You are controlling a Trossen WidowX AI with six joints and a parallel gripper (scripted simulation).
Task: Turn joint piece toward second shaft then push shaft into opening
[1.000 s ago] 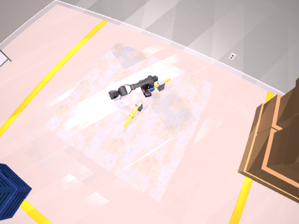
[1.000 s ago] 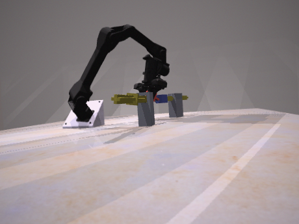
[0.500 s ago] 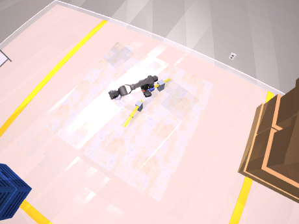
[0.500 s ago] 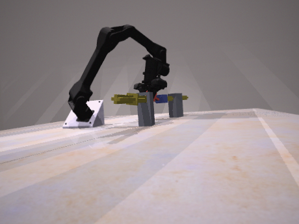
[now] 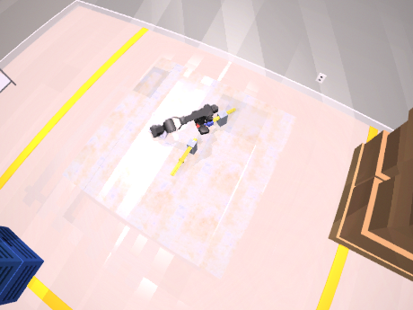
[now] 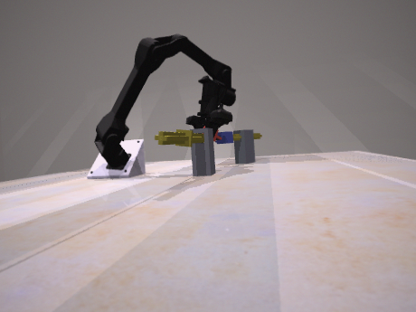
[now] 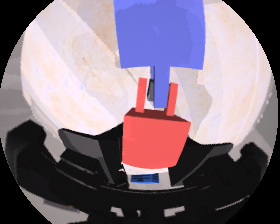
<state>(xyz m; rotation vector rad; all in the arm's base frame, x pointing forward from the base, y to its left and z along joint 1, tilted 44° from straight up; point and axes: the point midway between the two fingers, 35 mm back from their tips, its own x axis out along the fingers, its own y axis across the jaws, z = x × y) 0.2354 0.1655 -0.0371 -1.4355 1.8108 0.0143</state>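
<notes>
My gripper tip is 3 cm below the red joint piece, 2 cm to the right of it and 1 cm short of it.
</notes>
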